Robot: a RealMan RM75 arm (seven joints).
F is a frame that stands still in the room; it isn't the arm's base.
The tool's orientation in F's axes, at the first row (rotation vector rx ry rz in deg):
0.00, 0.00, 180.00
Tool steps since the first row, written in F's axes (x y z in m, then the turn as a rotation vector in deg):
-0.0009, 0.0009, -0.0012, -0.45, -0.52, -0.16
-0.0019, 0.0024, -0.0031, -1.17, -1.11, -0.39
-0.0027, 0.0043, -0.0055, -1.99, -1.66, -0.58
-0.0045, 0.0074, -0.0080, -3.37, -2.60, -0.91
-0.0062, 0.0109, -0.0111, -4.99, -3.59, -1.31
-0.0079, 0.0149, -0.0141, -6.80, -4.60, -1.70
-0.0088, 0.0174, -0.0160, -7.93, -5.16, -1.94
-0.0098, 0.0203, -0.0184, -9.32, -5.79, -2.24
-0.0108, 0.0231, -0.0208, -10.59, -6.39, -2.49
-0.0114, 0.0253, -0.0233, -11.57, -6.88, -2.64
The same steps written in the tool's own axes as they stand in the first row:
0.0009, -0.0009, -0.0012, 0.45, 0.52, -0.16
0.0019, -0.0024, -0.0031, 1.17, 1.11, -0.39
0.0027, -0.0043, -0.0055, 1.99, 1.66, -0.58
0.0045, -0.0074, -0.0080, 3.37, 2.60, -0.91
0.0062, -0.0109, -0.0111, 4.99, 3.59, -1.31
0.0079, -0.0149, -0.0141, 6.80, 4.60, -1.70
0.0088, -0.0174, -0.0160, 7.93, 5.16, -1.94
0.0098, -0.0203, -0.0184, 9.32, 5.79, -2.24
0.0108, -0.0231, -0.0208, 10.59, 6.39, -2.49
0.0114, -0.0253, -0.0233, 11.57, 6.88, -2.64

